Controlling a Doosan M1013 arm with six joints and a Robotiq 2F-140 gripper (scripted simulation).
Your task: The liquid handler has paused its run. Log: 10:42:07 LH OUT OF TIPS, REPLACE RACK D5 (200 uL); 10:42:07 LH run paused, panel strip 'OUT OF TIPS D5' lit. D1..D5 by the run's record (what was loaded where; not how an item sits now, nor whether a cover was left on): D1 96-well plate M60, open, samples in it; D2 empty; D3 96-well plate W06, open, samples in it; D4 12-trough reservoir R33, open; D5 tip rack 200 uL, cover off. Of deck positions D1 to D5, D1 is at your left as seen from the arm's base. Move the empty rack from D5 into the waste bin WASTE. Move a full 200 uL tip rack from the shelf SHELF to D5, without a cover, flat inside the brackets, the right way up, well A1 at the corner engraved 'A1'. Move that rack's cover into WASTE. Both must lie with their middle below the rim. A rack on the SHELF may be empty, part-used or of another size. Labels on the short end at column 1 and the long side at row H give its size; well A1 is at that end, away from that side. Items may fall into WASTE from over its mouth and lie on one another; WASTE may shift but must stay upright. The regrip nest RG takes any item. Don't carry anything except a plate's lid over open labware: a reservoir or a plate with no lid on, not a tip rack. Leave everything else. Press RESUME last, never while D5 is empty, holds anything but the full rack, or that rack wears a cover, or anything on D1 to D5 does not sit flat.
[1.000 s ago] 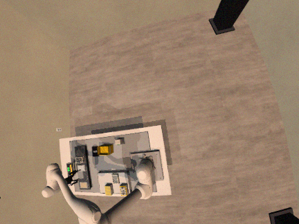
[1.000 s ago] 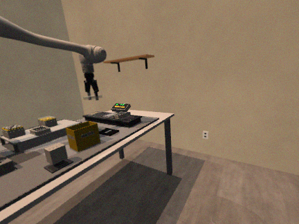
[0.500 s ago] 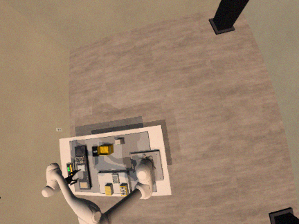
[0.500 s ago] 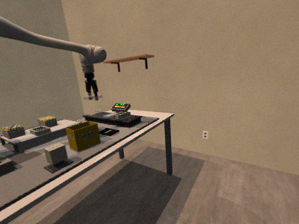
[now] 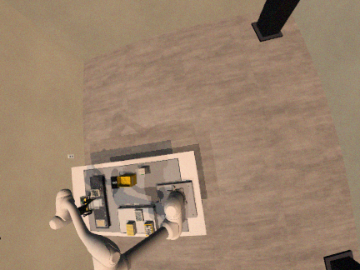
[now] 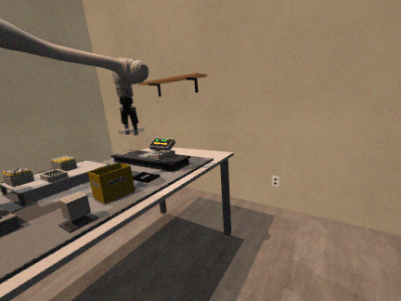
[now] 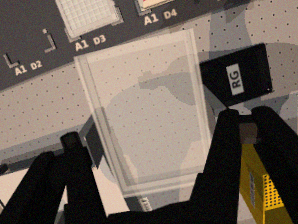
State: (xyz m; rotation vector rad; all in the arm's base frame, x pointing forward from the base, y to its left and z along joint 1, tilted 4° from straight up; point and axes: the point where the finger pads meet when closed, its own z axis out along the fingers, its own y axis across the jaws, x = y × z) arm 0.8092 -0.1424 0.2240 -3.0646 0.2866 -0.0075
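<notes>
My hand is 30 cm past the yellow waste bin, 22 cm above it and 15 cm to the left of it. Round my hand: clear rack cover 1 cm above; white well plate 21 cm below, 17 cm ahead, 5 cm to the left; red-troughed reservoir 20 cm below, 16 cm ahead, 8 cm to the right.
</notes>
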